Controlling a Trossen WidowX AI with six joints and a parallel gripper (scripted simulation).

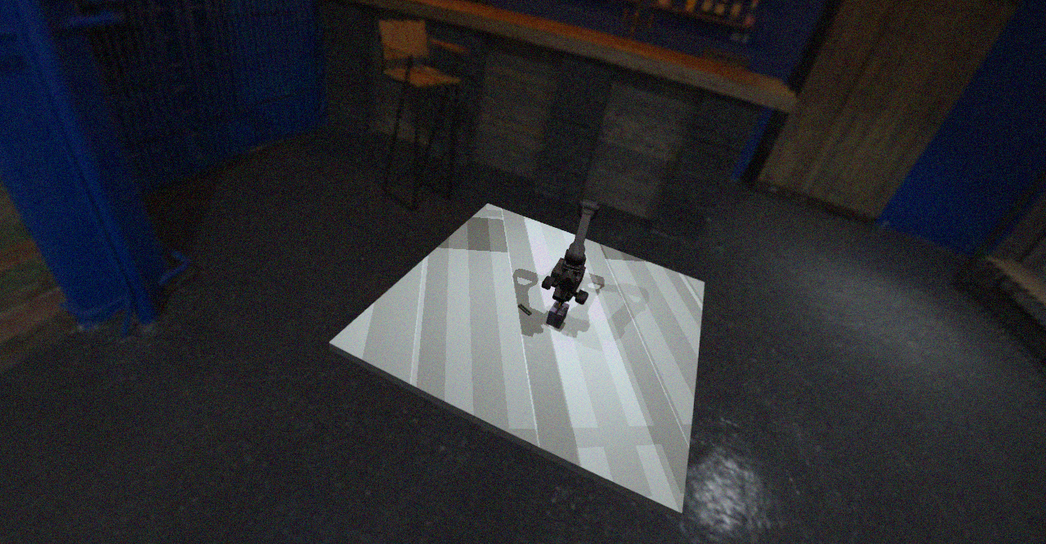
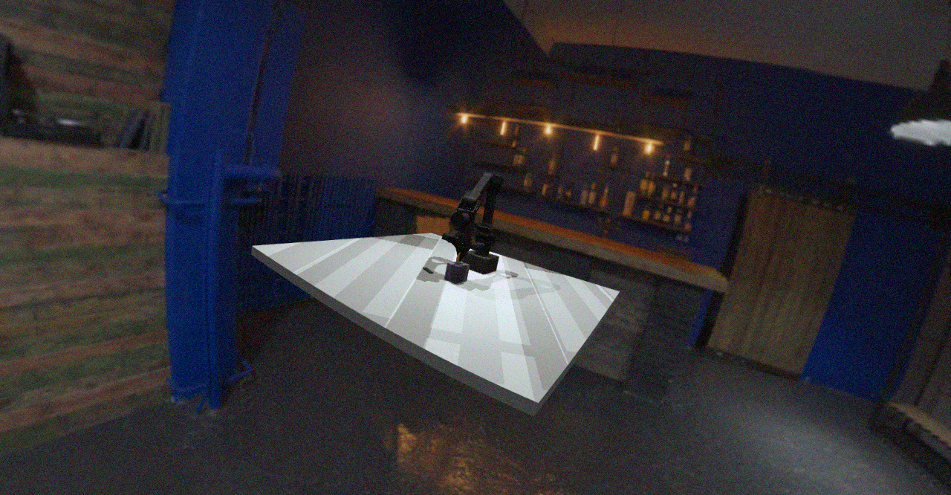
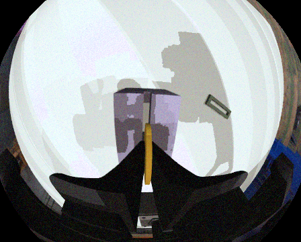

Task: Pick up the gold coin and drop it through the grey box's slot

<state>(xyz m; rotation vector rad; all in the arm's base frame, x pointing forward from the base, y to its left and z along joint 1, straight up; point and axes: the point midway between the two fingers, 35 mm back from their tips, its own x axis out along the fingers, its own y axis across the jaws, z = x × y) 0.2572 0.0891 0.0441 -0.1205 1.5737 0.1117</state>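
My gripper tip is 1 cm above the gold coin.
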